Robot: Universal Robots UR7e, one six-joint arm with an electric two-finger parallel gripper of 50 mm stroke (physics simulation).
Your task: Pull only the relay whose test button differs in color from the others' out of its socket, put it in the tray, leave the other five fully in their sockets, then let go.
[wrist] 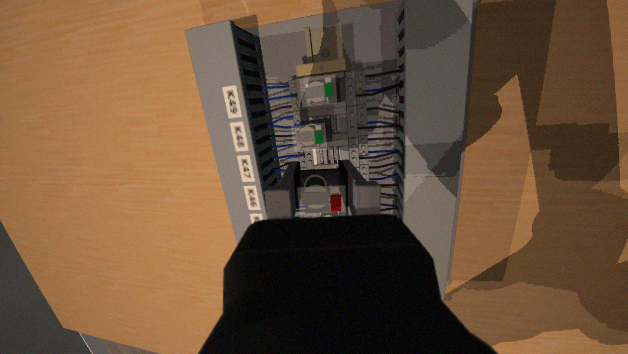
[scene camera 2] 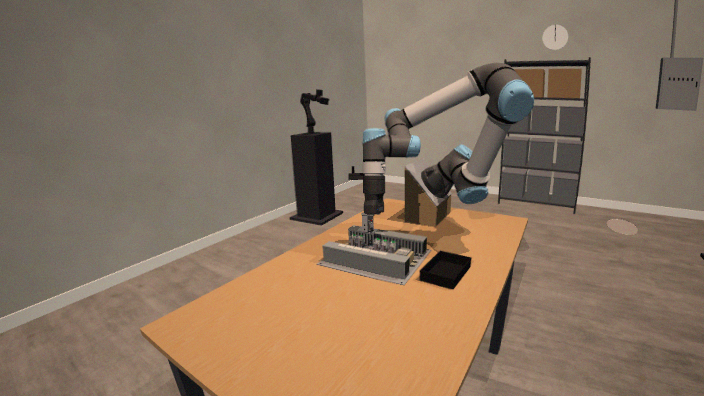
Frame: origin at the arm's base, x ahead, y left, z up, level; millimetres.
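Where they show: gripper, fingertip midpoint: (wrist: pixel 319 175) (scene camera 2: pixel 367 230); arm's base, link origin: (scene camera 2: pixel 433 184).
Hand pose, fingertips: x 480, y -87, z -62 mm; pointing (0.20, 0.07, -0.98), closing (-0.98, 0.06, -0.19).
Things, the pixels of their top centre, and the offset from my fingertips. "pt": a spot on its surface instead. Level surfaces: height alone.
- relay with the red test button, top centre: (wrist: pixel 314 206) (scene camera 2: pixel 369 220) dy +5, dx -3, dz +39 mm
- empty socket, top centre: (wrist: pixel 331 170) dy +17, dx +0, dz -64 mm
- black tray, surface spot: (scene camera 2: pixel 437 281) pt dy +280, dx +94, dz -84 mm
- tan end block, top centre: (wrist: pixel 321 67) dy -78, dx +0, dz -56 mm
- wooden table, surface height: dz -97 mm
My gripper (scene camera 2: pixel 368 226) (wrist: pixel 319 175) is shut on the relay with the red test button (wrist: pixel 316 199) and holds it upright above the relay row. Part of this relay is hidden by the gripper body in the wrist view. Just beyond the fingers in the wrist view is an empty socket (wrist: pixel 326 157). Two relays with green test buttons (wrist: pixel 316 90) (wrist: pixel 308 136) sit in their sockets farther up the row. In scene camera 2, several green-button relays show small in the row. The black tray (scene camera 2: pixel 437 281) stands right of the panel and looks empty.
Grey slotted wiring ducts (scene camera 2: pixel 367 260) (wrist: pixel 435 100) flank the relay row, with blue and black wires beside the sockets. A tan end block (wrist: pixel 321 67) stands at the row's end. The arm's angled mount stands on the wooden table (scene camera 2: pixel 320 320) behind the panel.
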